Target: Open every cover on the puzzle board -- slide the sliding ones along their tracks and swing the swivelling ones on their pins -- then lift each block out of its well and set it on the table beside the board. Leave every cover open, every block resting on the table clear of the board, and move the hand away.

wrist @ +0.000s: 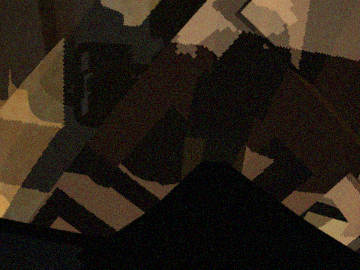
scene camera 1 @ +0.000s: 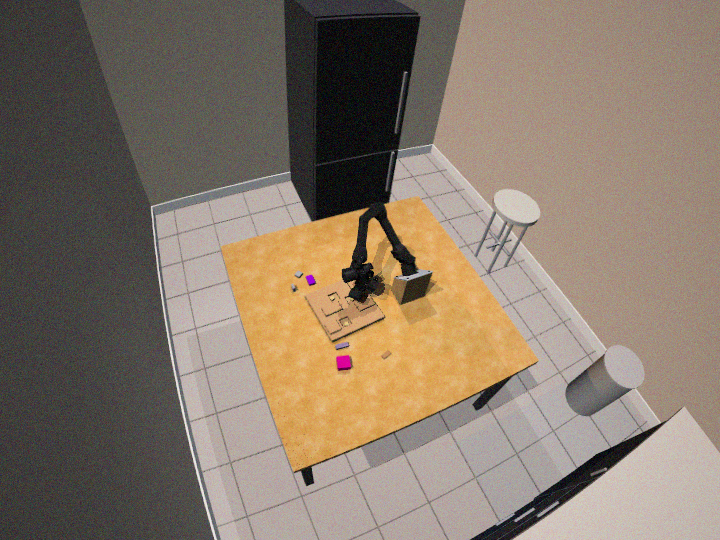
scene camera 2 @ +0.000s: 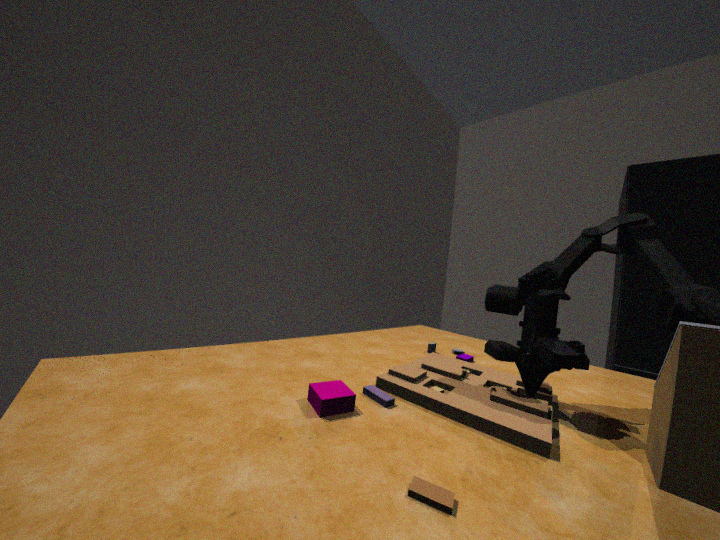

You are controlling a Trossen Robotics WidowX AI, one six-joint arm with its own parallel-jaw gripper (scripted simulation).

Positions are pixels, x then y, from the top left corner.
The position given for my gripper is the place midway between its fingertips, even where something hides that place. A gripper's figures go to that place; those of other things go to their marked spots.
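Labels:
My gripper (wrist: 212,174): 10 cm from the lens. Tan puzzle board (wrist: 217,74): 8 cm from the lens.

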